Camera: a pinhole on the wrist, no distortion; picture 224 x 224 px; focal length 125.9 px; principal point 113.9 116.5 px. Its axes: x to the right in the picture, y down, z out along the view. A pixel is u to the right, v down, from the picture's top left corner.
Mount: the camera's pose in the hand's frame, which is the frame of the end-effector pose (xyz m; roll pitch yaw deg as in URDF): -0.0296 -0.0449 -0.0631 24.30 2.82 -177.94
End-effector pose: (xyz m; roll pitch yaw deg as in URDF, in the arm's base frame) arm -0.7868 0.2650 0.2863 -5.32 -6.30 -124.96
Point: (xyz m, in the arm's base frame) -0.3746 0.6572 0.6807
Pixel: 216.3 140.2
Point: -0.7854 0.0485 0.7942
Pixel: 46.2 144.1
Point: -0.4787 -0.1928 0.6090
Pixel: 47.8 48.0
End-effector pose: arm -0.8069 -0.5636 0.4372 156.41 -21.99 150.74
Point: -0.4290 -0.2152 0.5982
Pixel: outside the picture
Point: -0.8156 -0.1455 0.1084
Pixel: 84.6 122.7
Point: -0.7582 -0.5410 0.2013
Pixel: 151.1 170.5
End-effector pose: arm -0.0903 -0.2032 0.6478 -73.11 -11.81 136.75
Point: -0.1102 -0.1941 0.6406
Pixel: 30.8 78.3
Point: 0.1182 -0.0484 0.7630
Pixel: behind the camera
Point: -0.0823 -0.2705 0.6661
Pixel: 125.6 136.7
